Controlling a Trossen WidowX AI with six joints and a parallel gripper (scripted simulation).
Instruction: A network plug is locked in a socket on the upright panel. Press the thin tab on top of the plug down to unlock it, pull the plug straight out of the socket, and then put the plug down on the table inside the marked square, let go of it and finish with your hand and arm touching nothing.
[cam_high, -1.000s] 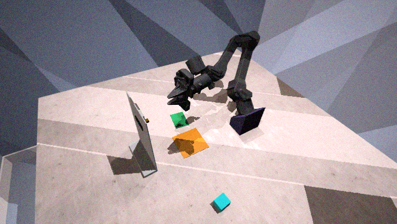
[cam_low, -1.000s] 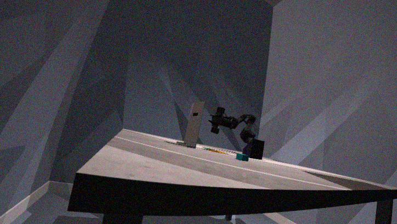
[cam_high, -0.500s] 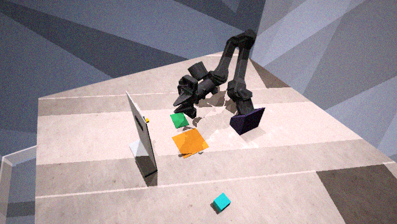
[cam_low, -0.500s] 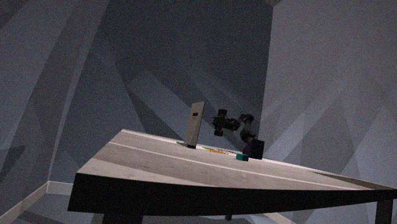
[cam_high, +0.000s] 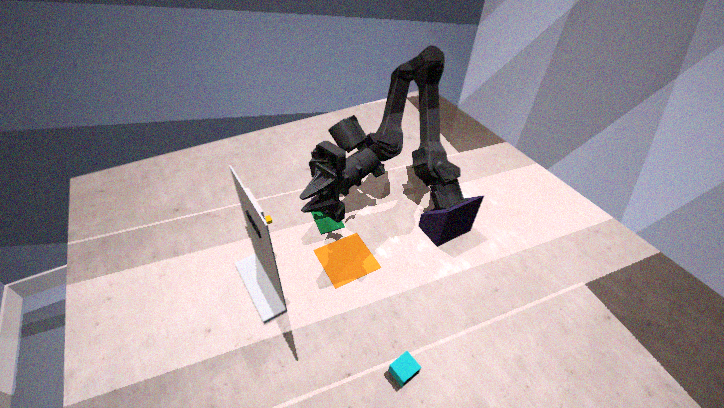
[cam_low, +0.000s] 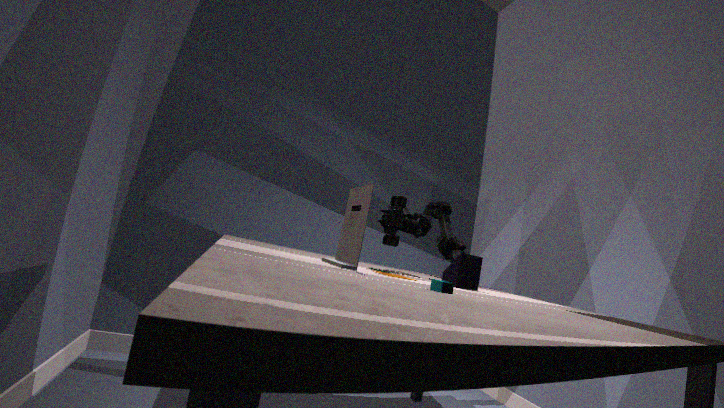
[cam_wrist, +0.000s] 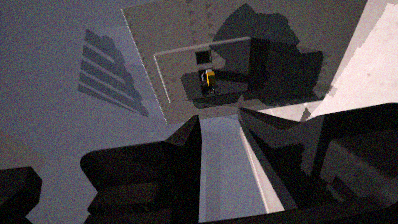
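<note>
Right now my gripper tip is 8 cm short of the network plug and 1 cm to the right of it. Round my gripper tip: grey panel 10 cm ahead, 1 cm to the left, 7 cm below; then orange square 9 cm behind, 2 cm to the left, 19 cm below.
</note>
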